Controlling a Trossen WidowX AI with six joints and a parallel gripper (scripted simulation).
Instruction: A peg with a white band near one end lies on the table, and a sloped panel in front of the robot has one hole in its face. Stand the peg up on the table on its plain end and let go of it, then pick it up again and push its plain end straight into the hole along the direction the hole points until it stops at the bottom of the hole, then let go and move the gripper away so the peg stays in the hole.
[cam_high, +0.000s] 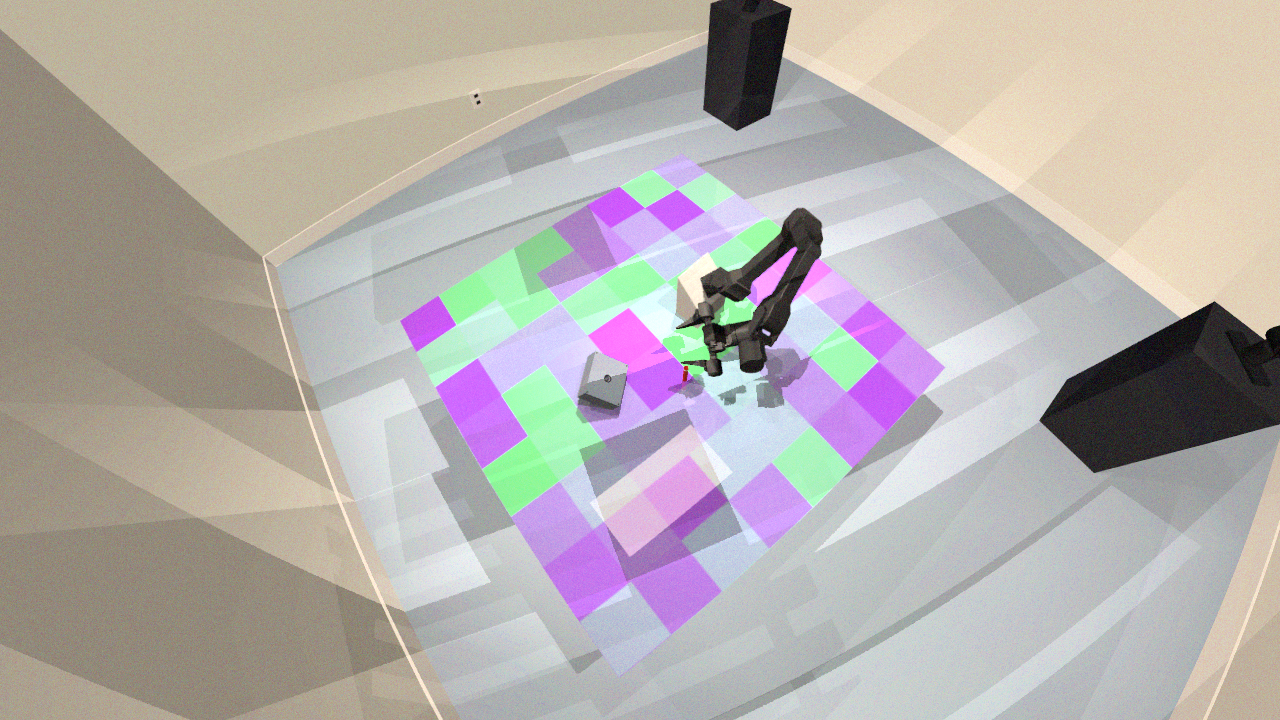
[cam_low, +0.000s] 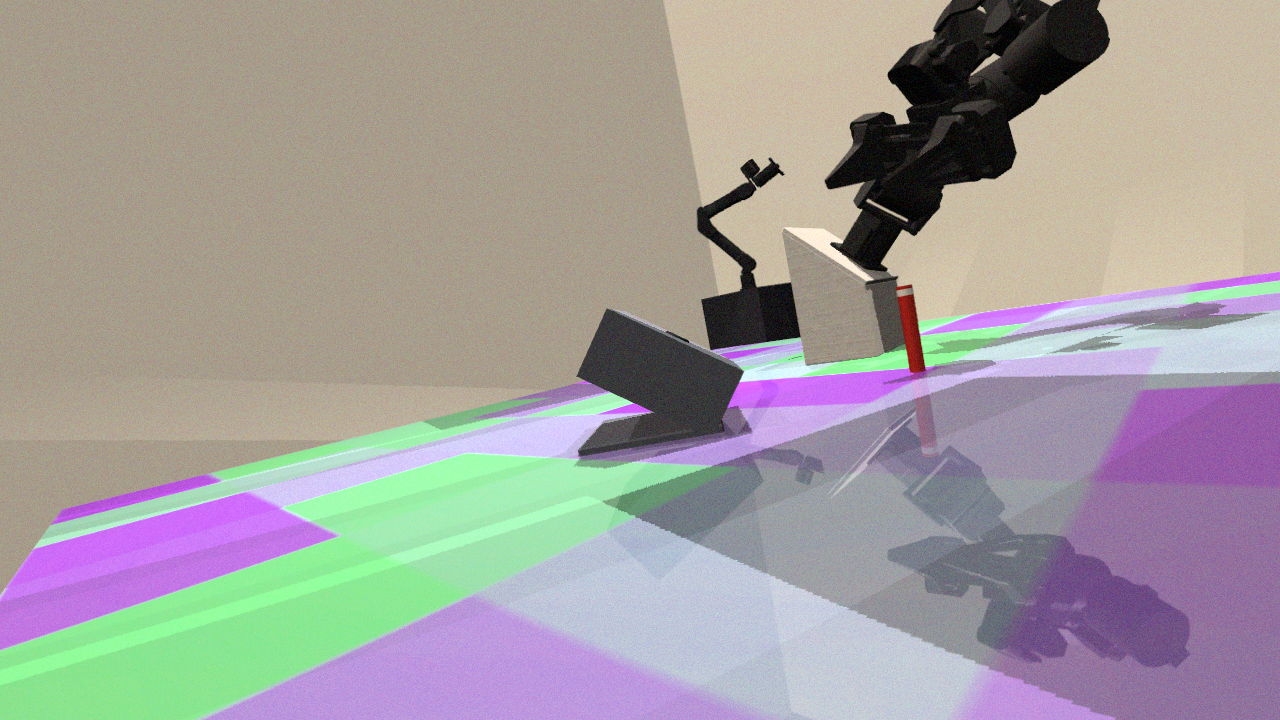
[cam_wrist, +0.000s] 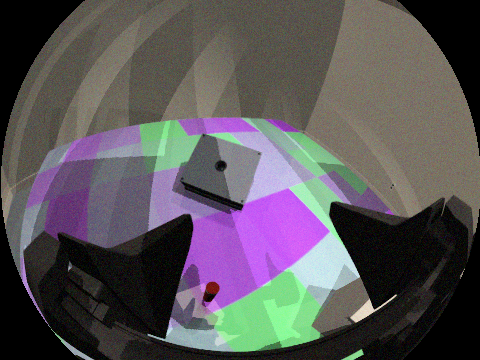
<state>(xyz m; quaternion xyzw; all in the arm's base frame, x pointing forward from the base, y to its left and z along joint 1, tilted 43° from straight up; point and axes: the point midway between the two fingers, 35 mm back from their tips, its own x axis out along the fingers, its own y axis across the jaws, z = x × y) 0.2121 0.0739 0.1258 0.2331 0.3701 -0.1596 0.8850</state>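
My gripper tip is 120 mm above the peg, 30 mm to the right of it and 10 mm past it. Also, from my gripper tip: sloped panel 190 mm ahead, 130 mm below, 100 mm to the right.
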